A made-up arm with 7 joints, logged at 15 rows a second.
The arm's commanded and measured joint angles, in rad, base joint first. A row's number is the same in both.
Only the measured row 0 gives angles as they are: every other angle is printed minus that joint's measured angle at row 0.
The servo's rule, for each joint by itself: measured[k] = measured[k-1] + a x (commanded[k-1-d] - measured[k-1]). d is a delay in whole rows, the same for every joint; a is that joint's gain. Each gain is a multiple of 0.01, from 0.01 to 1. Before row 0 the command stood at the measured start. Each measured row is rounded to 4 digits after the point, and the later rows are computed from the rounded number. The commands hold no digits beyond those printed.
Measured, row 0:
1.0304 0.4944 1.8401 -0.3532 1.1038 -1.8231 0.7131
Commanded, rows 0 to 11:
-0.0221 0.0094 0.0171 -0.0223 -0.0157 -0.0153 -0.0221
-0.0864 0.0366 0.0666 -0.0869 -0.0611 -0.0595 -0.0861
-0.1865 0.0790 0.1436 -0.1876 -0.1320 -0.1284 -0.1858
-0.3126 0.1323 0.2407 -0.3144 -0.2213 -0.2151 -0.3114
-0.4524 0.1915 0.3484 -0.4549 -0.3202 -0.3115 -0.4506
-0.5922 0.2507 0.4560 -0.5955 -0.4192 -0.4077 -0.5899
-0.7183 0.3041 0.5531 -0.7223 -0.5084 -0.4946 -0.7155
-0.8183 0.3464 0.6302 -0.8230 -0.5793 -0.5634 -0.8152
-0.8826 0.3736 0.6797 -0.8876 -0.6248 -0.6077 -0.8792
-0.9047 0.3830 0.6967 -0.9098 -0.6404 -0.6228 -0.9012
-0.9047 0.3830 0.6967 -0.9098 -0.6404 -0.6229 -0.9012
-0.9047 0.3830 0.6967 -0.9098 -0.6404 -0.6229 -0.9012
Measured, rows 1 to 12:
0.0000 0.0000 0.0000 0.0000 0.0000 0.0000 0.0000
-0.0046 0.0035 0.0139 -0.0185 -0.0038 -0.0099 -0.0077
-0.0218 0.0157 0.0566 -0.0753 -0.0176 -0.0421 -0.0351
-0.0564 0.0391 0.1271 -0.1685 -0.0451 -0.0982 -0.0878
-0.1102 0.0736 0.2191 -0.2896 -0.0874 -0.1742 -0.1661
-0.1821 0.1172 0.3238 -0.4268 -0.1433 -0.2634 -0.2657
-0.2682 0.1666 0.4309 -0.5668 -0.2095 -0.3572 -0.3792
-0.3627 0.2175 0.5299 -0.6959 -0.2812 -0.4465 -0.4969
-0.4584 0.2652 0.6111 -0.8014 -0.3527 -0.5225 -0.6083
-0.5475 0.3053 0.6667 -0.8729 -0.4180 -0.5779 -0.7031
-0.6225 0.3340 0.6910 -0.9035 -0.4714 -0.6071 -0.7724
-0.6818 0.3521 0.6956 -0.9087 -0.5120 -0.6174 -0.8175
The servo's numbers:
d 1
a 0.21 0.37 0.81 0.83 0.24 0.65 0.35

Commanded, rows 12 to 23:
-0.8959 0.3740 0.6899 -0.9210 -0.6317 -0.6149 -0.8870
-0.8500 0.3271 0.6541 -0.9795 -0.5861 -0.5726 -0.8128
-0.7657 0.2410 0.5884 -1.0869 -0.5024 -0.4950 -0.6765
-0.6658 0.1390 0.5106 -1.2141 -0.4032 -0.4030 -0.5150
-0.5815 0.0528 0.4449 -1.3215 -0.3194 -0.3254 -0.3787
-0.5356 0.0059 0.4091 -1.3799 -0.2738 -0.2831 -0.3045
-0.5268 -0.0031 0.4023 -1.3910 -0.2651 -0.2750 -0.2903
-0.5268 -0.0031 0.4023 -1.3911 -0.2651 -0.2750 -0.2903
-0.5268 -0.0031 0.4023 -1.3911 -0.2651 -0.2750 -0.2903
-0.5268 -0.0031 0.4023 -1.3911 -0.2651 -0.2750 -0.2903
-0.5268 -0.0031 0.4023 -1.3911 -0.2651 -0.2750 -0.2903
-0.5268 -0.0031 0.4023 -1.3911 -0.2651 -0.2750 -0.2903
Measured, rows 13 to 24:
-0.7286 0.3635 0.6965 -0.9096 -0.5428 -0.6210 -0.8468
-0.7637 0.3674 0.6912 -0.9191 -0.5641 -0.6170 -0.8609
-0.7818 0.3525 0.6611 -0.9692 -0.5694 -0.5881 -0.8441
-0.7784 0.3112 0.6022 -1.0669 -0.5533 -0.5276 -0.7854
-0.7548 0.2475 0.5280 -1.1891 -0.5173 -0.4466 -0.6908
-0.7184 0.1755 0.4607 -1.2990 -0.4698 -0.3678 -0.5816
-0.6800 0.1127 0.4189 -1.3661 -0.4228 -0.3127 -0.4846
-0.6478 0.0699 0.4055 -1.3868 -0.3850 -0.2882 -0.4166
-0.6224 0.0429 0.4029 -1.3904 -0.3562 -0.2796 -0.3724
-0.6023 0.0259 0.4024 -1.3910 -0.3343 -0.2766 -0.3437
-0.5864 0.0152 0.4023 -1.3911 -0.3177 -0.2756 -0.3250
-0.5739 0.0084 0.4023 -1.3911 -0.3051 -0.2752 -0.3129

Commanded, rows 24 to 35:
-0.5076 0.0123 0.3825 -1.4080 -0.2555 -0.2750 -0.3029
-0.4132 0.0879 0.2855 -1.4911 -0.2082 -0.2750 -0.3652
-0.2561 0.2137 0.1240 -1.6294 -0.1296 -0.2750 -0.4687
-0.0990 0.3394 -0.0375 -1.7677 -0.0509 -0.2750 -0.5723
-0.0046 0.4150 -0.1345 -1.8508 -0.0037 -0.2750 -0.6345
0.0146 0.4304 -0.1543 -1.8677 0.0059 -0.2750 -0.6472
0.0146 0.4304 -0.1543 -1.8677 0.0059 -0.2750 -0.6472
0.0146 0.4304 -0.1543 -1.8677 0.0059 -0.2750 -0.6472
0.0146 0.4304 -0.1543 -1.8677 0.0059 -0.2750 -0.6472
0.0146 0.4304 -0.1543 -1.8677 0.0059 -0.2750 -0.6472
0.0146 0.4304 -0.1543 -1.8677 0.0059 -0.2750 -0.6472
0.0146 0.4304 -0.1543 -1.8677 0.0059 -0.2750 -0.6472
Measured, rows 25 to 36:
-0.5640 0.0041 0.4023 -1.3911 -0.2955 -0.2751 -0.3050
-0.5522 0.0071 0.3863 -1.4051 -0.2859 -0.2750 -0.3043
-0.5230 0.0370 0.3047 -1.4765 -0.2673 -0.2750 -0.3256
-0.4670 0.1024 0.1583 -1.6034 -0.2343 -0.2750 -0.3757
-0.3897 0.1901 -0.0003 -1.7398 -0.1903 -0.2750 -0.4445
-0.3088 0.2733 -0.1090 -1.8319 -0.1455 -0.2750 -0.5110
-0.2409 0.3314 -0.1457 -1.8616 -0.1092 -0.2750 -0.5587
-0.1872 0.3680 -0.1527 -1.8667 -0.0816 -0.2750 -0.5897
-0.1448 0.3911 -0.1540 -1.8675 -0.0606 -0.2750 -0.6098
-0.1113 0.4056 -0.1542 -1.8677 -0.0446 -0.2750 -0.6229
-0.0849 0.4148 -0.1543 -1.8677 -0.0325 -0.2750 -0.6314
-0.0640 0.4206 -0.1543 -1.8677 -0.0233 -0.2750 -0.6369

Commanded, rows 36 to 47:
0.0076 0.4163 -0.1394 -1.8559 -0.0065 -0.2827 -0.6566
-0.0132 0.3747 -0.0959 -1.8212 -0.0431 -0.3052 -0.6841
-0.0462 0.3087 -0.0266 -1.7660 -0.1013 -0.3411 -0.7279
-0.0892 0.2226 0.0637 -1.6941 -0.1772 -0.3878 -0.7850
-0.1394 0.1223 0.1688 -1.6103 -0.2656 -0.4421 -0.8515
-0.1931 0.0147 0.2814 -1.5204 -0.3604 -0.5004 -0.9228
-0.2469 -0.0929 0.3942 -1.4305 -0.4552 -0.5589 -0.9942
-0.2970 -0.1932 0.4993 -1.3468 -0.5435 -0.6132 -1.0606
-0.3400 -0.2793 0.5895 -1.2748 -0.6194 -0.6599 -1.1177
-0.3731 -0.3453 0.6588 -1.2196 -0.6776 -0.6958 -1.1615
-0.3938 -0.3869 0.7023 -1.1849 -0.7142 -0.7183 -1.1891
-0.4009 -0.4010 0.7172 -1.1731 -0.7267 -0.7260 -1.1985
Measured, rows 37 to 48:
-0.0475 0.4242 -0.1543 -1.8677 -0.0163 -0.2750 -0.6405
-0.0359 0.4213 -0.1422 -1.8579 -0.0139 -0.2800 -0.6461
-0.0311 0.4041 -0.1047 -1.8274 -0.0209 -0.2964 -0.6594
-0.0343 0.3688 -0.0414 -1.7764 -0.0402 -0.3255 -0.6834
-0.0458 0.3147 0.0437 -1.7081 -0.0731 -0.3660 -0.7190
-0.0655 0.2435 0.1450 -1.6269 -0.1193 -0.4155 -0.7654
-0.0923 0.1588 0.2555 -1.5385 -0.1772 -0.4707 -0.8205
-0.1248 0.0657 0.3678 -1.4489 -0.2439 -0.5280 -0.8813
-0.1610 -0.0301 0.4743 -1.3642 -0.3158 -0.5834 -0.9441
-0.1986 -0.1223 0.5676 -1.2900 -0.3887 -0.6331 -1.0049
-0.2352 -0.2048 0.6415 -1.2316 -0.4580 -0.6739 -1.0597
-0.2685 -0.2722 0.6907 -1.1928 -0.5195 -0.7028 -1.1050

